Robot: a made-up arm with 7 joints.
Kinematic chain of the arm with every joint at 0, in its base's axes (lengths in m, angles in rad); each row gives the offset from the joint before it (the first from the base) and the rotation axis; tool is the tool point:
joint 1: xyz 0 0 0.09 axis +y
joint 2: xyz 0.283 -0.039 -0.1 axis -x
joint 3: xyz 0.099 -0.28 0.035 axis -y
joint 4: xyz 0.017 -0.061 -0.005 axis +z
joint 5: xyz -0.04 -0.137 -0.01 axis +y
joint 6: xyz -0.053 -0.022 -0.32 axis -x
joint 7: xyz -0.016 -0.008 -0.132 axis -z
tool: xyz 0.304 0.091 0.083
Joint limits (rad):
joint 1: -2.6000..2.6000
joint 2: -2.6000..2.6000
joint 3: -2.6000..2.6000
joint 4: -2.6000..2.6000
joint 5: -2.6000..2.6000
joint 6: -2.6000..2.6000
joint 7: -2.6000..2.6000
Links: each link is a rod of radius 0.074 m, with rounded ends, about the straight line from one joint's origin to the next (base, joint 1, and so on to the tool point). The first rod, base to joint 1, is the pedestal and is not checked.
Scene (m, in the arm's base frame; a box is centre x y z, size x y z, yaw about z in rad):
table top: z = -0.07
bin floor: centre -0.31 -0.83 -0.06 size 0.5 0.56 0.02 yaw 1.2
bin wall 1: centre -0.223 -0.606 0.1 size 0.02 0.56 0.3 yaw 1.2
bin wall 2: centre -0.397 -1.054 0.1 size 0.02 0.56 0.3 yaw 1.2
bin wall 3: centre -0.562 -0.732 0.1 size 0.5 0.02 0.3 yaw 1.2
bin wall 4: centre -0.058 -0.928 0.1 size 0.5 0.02 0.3 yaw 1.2
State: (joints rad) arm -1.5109 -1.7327 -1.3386 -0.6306 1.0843 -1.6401 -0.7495
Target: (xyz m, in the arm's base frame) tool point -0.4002 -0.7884 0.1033
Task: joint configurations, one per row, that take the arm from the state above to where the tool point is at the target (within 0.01 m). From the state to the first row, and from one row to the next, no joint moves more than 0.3 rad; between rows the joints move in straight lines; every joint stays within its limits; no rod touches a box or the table.
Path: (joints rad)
1: -1.6216 -1.5933 -1.3952 -0.4845 1.1384 -1.3718 -0.8257
2: -1.7323 -1.4539 -1.4518 -0.3384 1.1924 -1.1034 -0.9018
3: -1.8430 -1.3146 -1.5084 -0.1923 1.2465 -0.8351 -0.9780
4: -1.9537 -1.1752 -1.5650 -0.0462 1.3006 -0.5667 -1.0542
5: -2.0645 -1.0358 -1.6216 0.0999 1.3547 -0.2984 -1.1303
6: -2.1752 -0.8964 -1.6782 0.2461 1.4087 -0.0300 -1.2065
7: -2.2859 -0.7570 -1.7348 0.3922 1.4628 0.2383 -1.2827
8: -2.3966 -0.6177 -1.7914 0.5383 1.5169 0.5067 -1.3588
9: -2.6000 -0.3897 -1.6368 0.5260 1.3494 0.6325 -1.2805

